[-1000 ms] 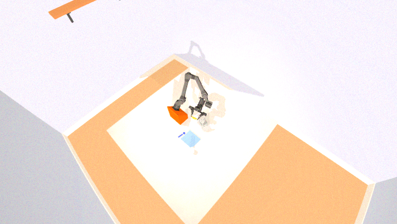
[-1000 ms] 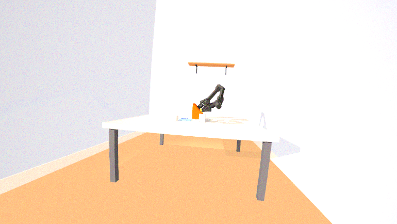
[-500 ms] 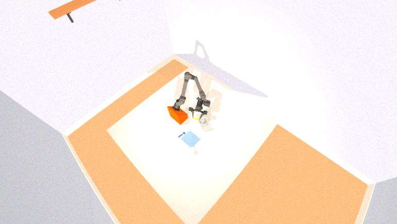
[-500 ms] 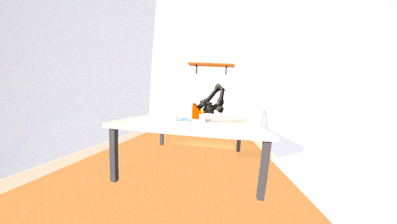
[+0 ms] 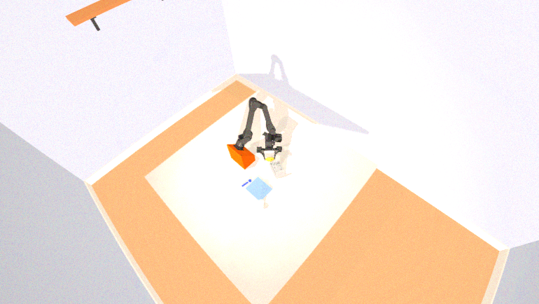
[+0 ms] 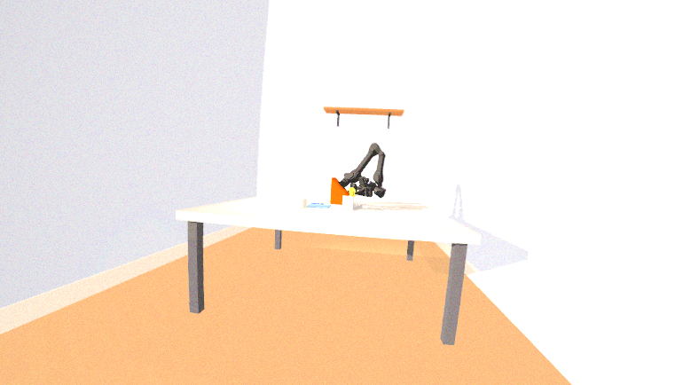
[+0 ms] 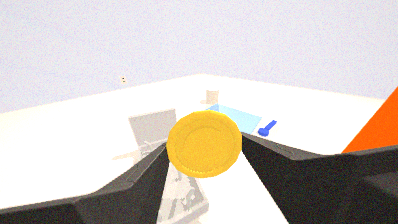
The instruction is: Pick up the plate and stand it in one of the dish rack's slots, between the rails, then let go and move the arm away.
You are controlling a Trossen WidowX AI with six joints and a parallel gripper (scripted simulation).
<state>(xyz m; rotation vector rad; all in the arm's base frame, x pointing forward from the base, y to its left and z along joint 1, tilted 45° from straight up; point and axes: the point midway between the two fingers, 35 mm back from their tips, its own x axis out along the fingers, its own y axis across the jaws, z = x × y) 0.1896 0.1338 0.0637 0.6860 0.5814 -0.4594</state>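
My gripper tip is now 5 cm short of the dish rack, 2 cm to the right of it and 7 cm above it. From my gripper tip the other things lie so: blue utensil (1 cm behind, 21 cm to the right, 9 cm below); yellow plate (1 cm behind).
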